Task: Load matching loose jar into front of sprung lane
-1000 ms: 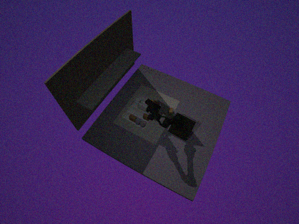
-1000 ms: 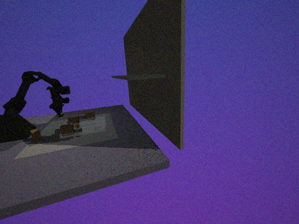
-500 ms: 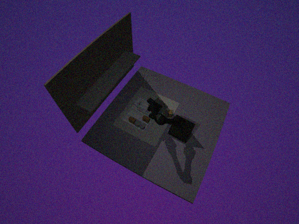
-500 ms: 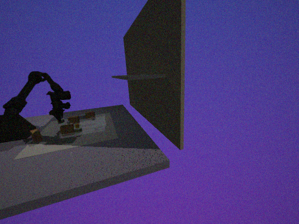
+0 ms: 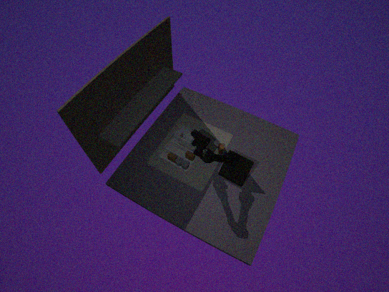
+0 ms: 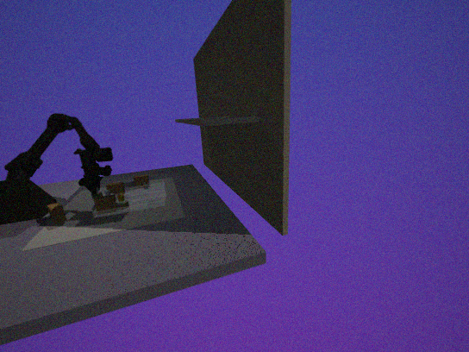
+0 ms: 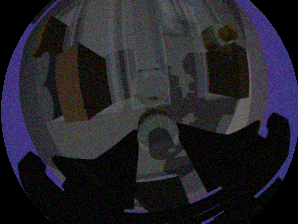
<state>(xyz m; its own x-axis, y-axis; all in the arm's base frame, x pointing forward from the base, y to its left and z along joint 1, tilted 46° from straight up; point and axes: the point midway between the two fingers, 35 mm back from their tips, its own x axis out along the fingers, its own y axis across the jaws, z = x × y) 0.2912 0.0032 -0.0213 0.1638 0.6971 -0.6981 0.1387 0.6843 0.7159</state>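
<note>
Right now the pale rack is 19 cm ahead of my gripper tip, 5 cm to the right of it and 4 cm below it. Round my gripper tip: shelf: 55 cm ahead, 8 cm to the right, 31 cm above.
</note>
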